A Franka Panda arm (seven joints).
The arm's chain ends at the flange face. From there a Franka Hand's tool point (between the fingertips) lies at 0.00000 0.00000 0.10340 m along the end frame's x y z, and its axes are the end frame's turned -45 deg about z.
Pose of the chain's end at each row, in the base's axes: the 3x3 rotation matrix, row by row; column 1 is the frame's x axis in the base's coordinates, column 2 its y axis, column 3 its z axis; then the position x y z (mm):
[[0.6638 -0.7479 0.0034], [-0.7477 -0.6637 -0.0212], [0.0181 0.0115 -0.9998]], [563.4 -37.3 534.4]
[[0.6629 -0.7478 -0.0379], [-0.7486 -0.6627 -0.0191], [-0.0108 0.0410 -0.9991]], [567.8 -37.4 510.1]
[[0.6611 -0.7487 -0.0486], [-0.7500 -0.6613 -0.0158], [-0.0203 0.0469 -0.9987]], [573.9 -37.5 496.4]
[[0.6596 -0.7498 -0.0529], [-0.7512 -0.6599 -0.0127], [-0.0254 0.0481 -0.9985]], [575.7 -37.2 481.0]
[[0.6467 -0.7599 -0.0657], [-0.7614 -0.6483 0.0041], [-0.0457 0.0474 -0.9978]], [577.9 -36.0 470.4]
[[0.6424 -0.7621 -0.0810], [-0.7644 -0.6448 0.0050], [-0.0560 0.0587 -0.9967]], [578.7 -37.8 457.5]
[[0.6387 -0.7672 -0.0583], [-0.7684 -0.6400 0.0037], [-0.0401 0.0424 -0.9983]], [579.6 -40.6 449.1]
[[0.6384 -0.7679 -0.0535], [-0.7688 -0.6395 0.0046], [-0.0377 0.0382 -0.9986]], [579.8 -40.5 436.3]
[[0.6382 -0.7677 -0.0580], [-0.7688 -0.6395 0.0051], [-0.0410 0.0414 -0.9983]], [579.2 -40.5 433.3]
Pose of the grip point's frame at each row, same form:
[[0.9982 -0.0595 0.0034], [-0.0594 -0.9980 -0.0212], [0.0047 0.0209 -0.9998]], [563.8 -39.5 431.0]
[[0.9975 -0.0600 -0.0379], [-0.0607 -0.9979 -0.0191], [-0.0366 0.0214 -0.9991]], [563.9 -39.4 406.8]
[[0.9969 -0.0619 -0.0486], [-0.0627 -0.9979 -0.0158], [-0.0475 0.0188 -0.9987]], [568.9 -39.1 393.1]
[[0.9966 -0.0638 -0.0529], [-0.0646 -0.9978 -0.0127], [-0.0520 0.0161 -0.9985]], [570.2 -38.5 377.8]
[[0.9946 -0.0800 -0.0657], [-0.0800 -0.9968 0.0041], [-0.0658 0.0012 -0.9978]], [571.1 -35.6 367.2]
[[0.9931 -0.0846 -0.0810], [-0.0846 -0.9965 0.0050], [-0.0811 0.0019 -0.9967]], [570.3 -37.3 354.4]
[[0.9941 -0.0909 -0.0583], [-0.0908 -0.9959 0.0037], [-0.0583 0.0016 -0.9983]], [573.6 -40.2 345.9]
[[0.9944 -0.0916 -0.0535], [-0.0914 -0.9958 0.0046], [-0.0537 0.0004 -0.9986]], [574.3 -40.0 333.0]
[[0.9941 -0.0916 -0.0580], [-0.0914 -0.9958 0.0051], [-0.0583 0.0003 -0.9983]], [573.2 -40.0 330.1]

